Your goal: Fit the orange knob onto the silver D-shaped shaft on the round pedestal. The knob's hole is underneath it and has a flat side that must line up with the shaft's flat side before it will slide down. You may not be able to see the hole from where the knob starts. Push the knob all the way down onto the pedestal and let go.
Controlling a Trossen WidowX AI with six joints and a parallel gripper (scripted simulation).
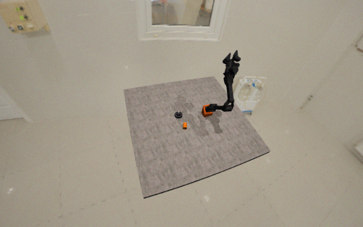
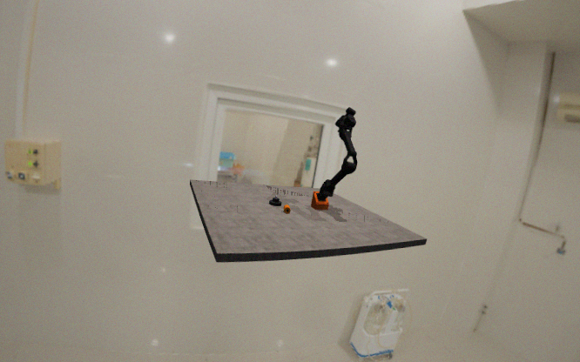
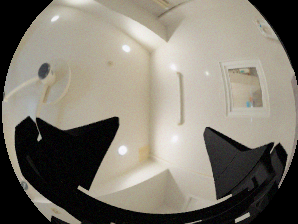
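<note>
My gripper tip is 440 mm short of the orange knob, 130 mm to the right of it and 700 mm above it. The rest, counted from my gripper tip: round pedestal 450 mm ahead, 20 mm to the right, 690 mm below.
</note>
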